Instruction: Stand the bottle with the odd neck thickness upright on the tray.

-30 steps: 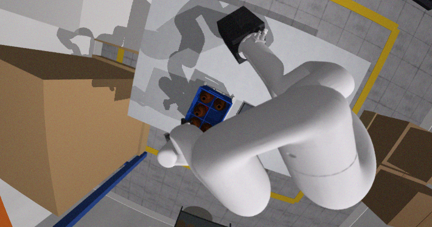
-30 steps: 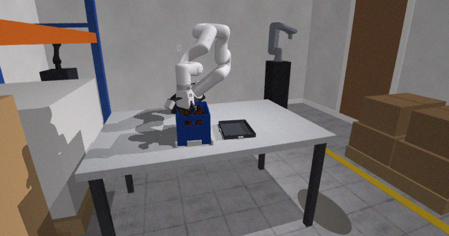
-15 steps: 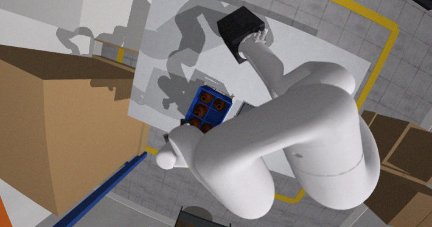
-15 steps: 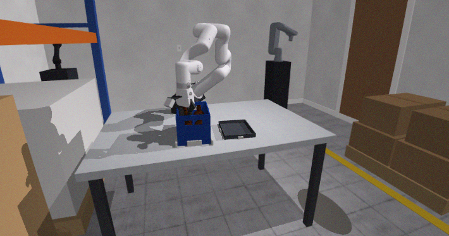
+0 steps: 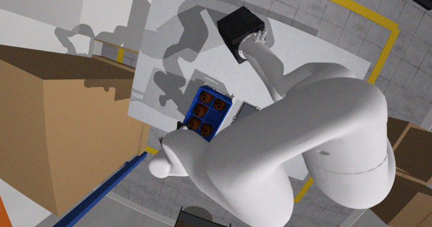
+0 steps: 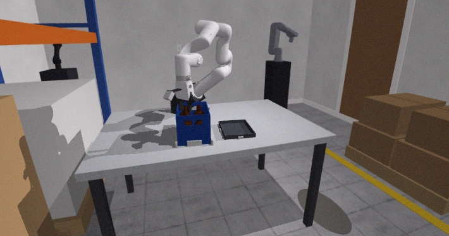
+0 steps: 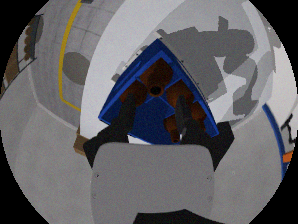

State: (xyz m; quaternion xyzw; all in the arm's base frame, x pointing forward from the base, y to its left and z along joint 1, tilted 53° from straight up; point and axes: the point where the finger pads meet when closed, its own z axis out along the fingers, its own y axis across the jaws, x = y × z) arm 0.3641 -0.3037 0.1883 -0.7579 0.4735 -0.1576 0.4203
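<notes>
My hand is 120 mm above the blue crate, 90 mm past it and 50 mm to the right of it. The rest, counted from my hand: dark tray: 320 mm to the left, 190 mm below, 100 mm behind; glass bottle: 180 mm behind, 120 mm below, 10 mm to the left.
</notes>
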